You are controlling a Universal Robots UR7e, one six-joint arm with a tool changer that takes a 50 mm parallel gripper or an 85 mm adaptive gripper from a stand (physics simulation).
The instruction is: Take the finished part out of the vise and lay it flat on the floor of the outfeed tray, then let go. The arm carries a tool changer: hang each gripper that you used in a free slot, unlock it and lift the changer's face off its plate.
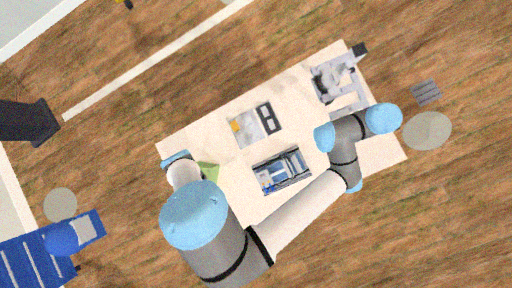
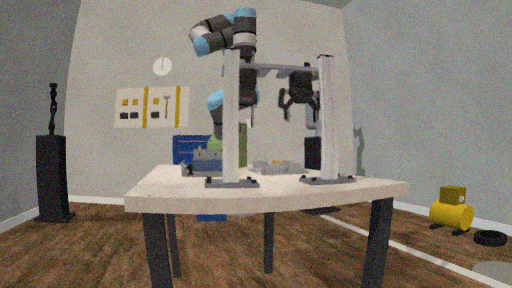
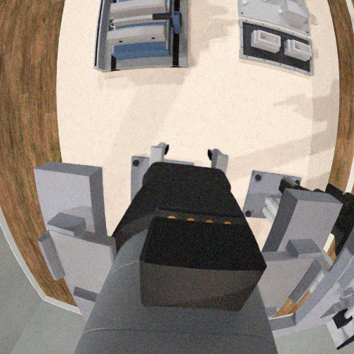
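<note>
The vise (image 1: 282,171) (image 2: 207,154) (image 3: 136,34), grey with blue inside, stands on the table; I cannot tell whether a part sits between its jaws. My parallel gripper (image 2: 251,122) (image 3: 188,151) is on the arm, fingers down and apart, with nothing seen between them. It hangs at the tool stand (image 2: 231,115) (image 3: 312,212), high above the table and away from the vise. The changer joint is hidden. The adaptive gripper (image 2: 301,116) hangs from the stand's crossbar (image 2: 282,67). I cannot tell which tray is the outfeed tray.
A black tray (image 1: 269,118) (image 3: 250,55) with two pale hollow pieces lies beside a light grey tray (image 1: 255,131) (image 3: 272,11). An orange block (image 1: 234,125) is in the grey tray. A green block (image 1: 211,171) (image 2: 243,145) stands near the arm's base. The stand's second post (image 2: 327,115) rises beside the adaptive gripper.
</note>
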